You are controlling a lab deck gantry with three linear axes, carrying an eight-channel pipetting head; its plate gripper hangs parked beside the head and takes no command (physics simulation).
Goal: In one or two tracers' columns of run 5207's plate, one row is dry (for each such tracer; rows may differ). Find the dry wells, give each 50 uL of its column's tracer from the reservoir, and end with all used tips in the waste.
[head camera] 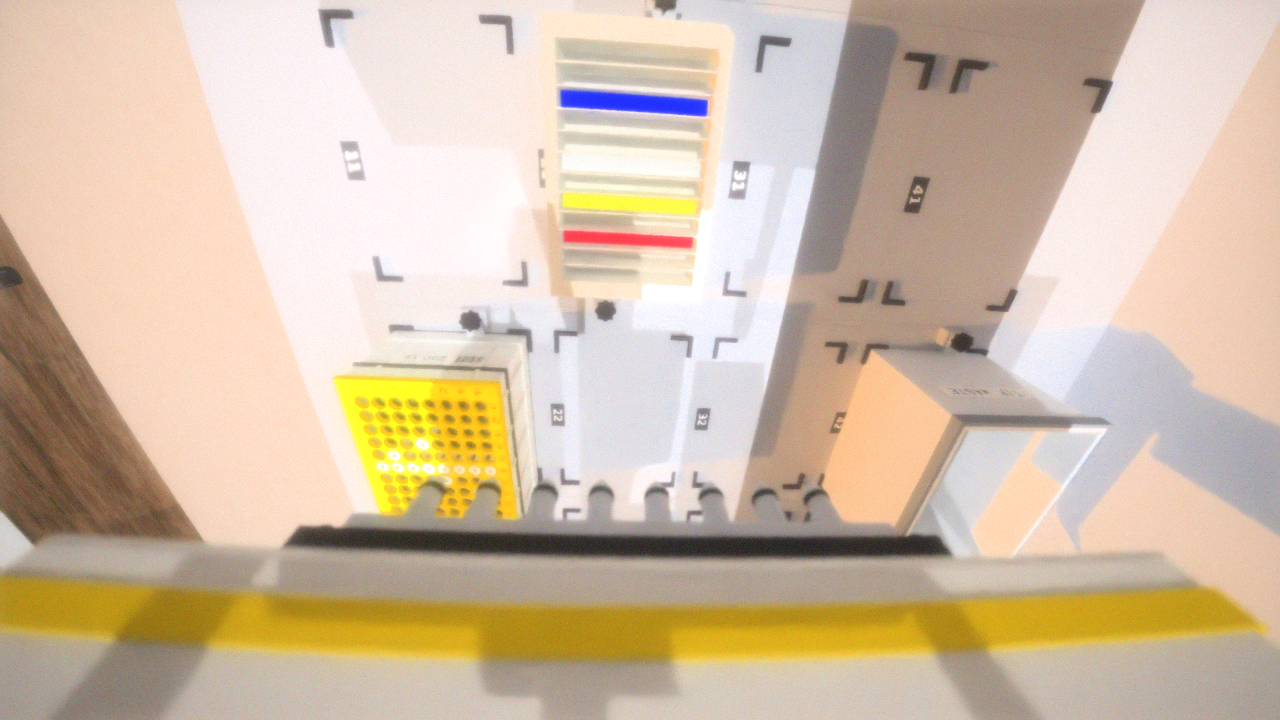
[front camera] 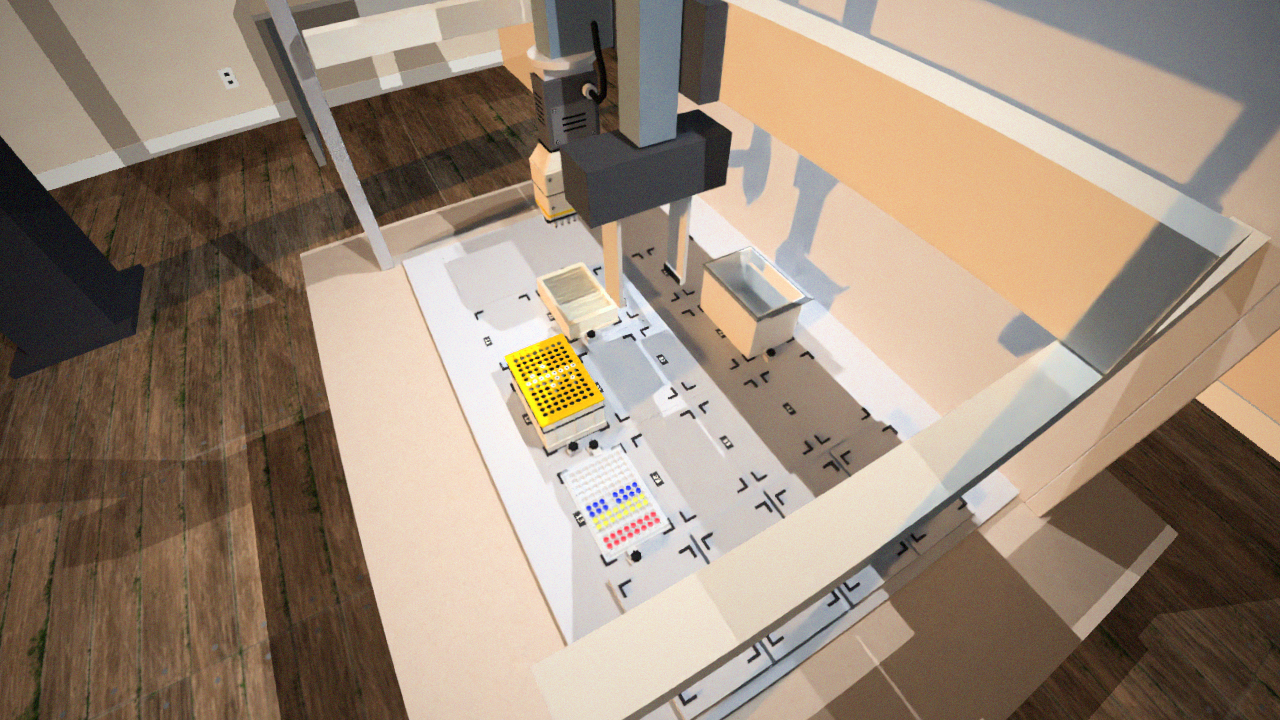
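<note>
The plate (front camera: 599, 474) has blue, yellow and red wells; the blue columns show a gap across one row, while the yellow and red bands look unbroken. The reservoir (front camera: 586, 325) (head camera: 640, 31) holds blue (head camera: 633, 102), yellow (head camera: 629, 204), red (head camera: 627, 239) and a whitish strip. The yellow tip rack (front camera: 572, 411) (head camera: 420, 385) shows a line of white tips and several scattered ones. The waste bin (front camera: 729, 308) (head camera: 895, 420) stands at the right. The pipetting head (front camera: 547, 183) (head camera: 626, 617) is raised, its grey nozzles showing no tips. My gripper (front camera: 646, 288) hangs open and empty beside it.
Black corner marks and numbered labels cover the deck (front camera: 707, 438) (head camera: 626, 385). Black knobs stand beside the labware. A raised pale wall runs along the right and front in the front view, and an upright post (front camera: 335, 143) stands at the back left.
</note>
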